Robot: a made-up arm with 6 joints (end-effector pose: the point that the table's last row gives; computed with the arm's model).
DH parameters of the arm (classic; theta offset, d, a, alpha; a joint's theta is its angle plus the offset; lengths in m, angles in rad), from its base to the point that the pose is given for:
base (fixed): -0.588 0 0.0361 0
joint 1: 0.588 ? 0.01 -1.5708
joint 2: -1.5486 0 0.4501 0
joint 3: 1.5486 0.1 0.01 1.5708
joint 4: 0 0.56 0.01 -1.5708
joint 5: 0 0.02 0.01 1.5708
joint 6: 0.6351 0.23 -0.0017 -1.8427
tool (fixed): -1.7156 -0.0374 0 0
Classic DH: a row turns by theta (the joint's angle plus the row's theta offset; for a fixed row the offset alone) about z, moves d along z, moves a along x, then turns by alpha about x.
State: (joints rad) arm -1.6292 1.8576 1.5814 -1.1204 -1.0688 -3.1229
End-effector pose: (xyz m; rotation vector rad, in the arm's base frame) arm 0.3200 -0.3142 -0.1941 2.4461 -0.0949 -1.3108
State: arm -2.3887 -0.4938 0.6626 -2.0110 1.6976 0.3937
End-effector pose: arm 0.0973 0.2072 1.4897 -0.2184 -0.7963 1.7532
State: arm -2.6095 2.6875 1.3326 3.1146 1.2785 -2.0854
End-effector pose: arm 0.2155 -0.0140 -0.4077 1.2286 0.2773 -2.5550
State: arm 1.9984 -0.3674 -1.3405 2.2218 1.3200 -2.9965
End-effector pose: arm 0.1012 -0.8075 0.7565 0.9082 -0.7713 -2.7969
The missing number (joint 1, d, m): 0.59
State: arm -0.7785 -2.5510 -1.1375 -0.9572 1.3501 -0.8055
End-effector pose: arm -0.0818 -0.0626 -0.3716 -0.6918 1.9532 1.6545
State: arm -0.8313 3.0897 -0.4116 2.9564 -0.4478 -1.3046
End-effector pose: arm 0.2728 -0.1563 -0.6008 0.8673 1.0722 -1.4959
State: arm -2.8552 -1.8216 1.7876 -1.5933 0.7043 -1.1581
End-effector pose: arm 0.4528 0.1649 1.2365 -0.5579 -2.0270 0.3767
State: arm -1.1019 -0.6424 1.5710 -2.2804 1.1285 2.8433
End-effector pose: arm 0.0342 -0.2663 1.4306 -0.9373 -1.3960 -2.0925
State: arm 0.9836 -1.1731 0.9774 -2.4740 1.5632 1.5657
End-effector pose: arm -0.2645 -0.6183 1.2538 0.5734 -0.6274 -1.6972
